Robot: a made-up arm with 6 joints. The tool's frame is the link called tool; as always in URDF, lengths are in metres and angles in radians. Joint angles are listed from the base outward.
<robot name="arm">
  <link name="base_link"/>
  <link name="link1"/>
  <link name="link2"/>
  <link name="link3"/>
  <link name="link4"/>
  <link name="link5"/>
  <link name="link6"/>
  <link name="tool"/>
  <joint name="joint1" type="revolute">
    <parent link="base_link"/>
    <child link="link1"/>
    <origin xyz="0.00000 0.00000 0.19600" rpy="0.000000 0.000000 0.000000"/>
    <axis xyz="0 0 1"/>
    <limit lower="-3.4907" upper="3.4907"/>
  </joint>
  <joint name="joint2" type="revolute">
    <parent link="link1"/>
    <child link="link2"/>
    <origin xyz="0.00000 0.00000 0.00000" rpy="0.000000 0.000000 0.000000"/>
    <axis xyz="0 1 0"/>
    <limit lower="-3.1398" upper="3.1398"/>
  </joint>
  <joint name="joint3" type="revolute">
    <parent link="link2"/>
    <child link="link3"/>
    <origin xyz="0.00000 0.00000 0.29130" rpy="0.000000 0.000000 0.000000"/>
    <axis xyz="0 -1 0"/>
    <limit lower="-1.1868" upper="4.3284"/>
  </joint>
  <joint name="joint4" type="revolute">
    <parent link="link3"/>
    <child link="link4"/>
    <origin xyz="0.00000 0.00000 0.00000" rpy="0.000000 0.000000 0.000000"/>
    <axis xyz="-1 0 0"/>
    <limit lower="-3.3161" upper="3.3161"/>
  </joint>
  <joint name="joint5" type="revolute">
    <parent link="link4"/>
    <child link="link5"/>
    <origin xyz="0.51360 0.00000 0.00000" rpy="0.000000 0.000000 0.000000"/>
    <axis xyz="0 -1 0"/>
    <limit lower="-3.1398" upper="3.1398"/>
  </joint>
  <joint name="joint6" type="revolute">
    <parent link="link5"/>
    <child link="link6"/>
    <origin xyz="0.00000 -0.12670 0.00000" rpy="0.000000 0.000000 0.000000"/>
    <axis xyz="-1 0 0"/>
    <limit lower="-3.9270" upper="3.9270"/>
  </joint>
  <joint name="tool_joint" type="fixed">
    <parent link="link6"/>
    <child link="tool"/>
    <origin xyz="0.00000 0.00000 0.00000" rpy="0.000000 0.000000 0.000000"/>
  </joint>
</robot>
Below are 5 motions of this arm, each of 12 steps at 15 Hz.
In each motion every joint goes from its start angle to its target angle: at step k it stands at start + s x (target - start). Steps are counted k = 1, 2, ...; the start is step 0. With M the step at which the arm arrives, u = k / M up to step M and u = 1 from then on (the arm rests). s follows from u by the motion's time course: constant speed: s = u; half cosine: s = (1 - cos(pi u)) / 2; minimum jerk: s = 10 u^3 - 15 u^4 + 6 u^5.
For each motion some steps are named. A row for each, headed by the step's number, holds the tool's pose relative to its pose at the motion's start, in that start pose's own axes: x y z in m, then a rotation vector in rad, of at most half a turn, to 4 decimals.
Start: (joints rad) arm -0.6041 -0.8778 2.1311 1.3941 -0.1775 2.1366
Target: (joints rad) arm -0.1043 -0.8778 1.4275 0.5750 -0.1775 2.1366
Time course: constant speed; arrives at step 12
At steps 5, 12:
5: 0.0202 0.1120 0.2314 0.3524 -0.3870 0.0980
12: -0.1228 0.2051 0.5449 0.9322 -0.8552 0.3935

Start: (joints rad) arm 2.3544 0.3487 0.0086 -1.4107 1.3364 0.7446
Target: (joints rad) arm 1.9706 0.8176 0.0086 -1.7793 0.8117 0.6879
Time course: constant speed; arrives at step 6
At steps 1, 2, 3, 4, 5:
1: 0.0213 -0.0307 -0.0347 -0.0491 0.0993 -0.0517
2: 0.0404 -0.0646 -0.0669 -0.0844 0.2004 -0.1131
3: 0.0571 -0.1010 -0.0964 -0.1054 0.3018 -0.1830
4: 0.0707 -0.1394 -0.1232 -0.1117 0.4019 -0.2607
5: 0.0811 -0.1793 -0.1475 -0.1029 0.4991 -0.3450

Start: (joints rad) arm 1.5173 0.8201 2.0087 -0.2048 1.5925 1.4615
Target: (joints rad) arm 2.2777 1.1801 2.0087 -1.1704 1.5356 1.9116
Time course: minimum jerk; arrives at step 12
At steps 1, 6, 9, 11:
1: -0.0028 0.0000 0.0013 -0.0014 0.0087 0.0014
6: -0.2314 -0.0332 0.2129 -0.1356 0.8200 0.2704
9: -0.3090 -0.1135 0.4680 -0.2077 1.3835 0.6689
11: -0.3095 -0.1413 0.5349 -0.2167 1.5057 0.7928

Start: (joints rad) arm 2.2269 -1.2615 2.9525 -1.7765 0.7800 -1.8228
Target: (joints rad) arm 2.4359 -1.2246 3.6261 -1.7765 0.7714 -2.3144
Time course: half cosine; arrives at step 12
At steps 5, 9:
5: 0.0185 -0.0291 -0.1249 0.2964 0.1993 -0.0958
9: -0.0084 -0.0538 -0.2864 0.6622 0.4266 -0.3010

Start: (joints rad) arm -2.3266 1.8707 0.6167 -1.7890 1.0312 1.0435
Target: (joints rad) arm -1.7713 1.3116 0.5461 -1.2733 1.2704 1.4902
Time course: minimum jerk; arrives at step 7
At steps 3, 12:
3: -0.0935 0.0553 0.0779 -0.1930 -0.3651 0.1920
12: -0.3377 0.0939 0.1658 -0.3401 -1.0259 0.3992

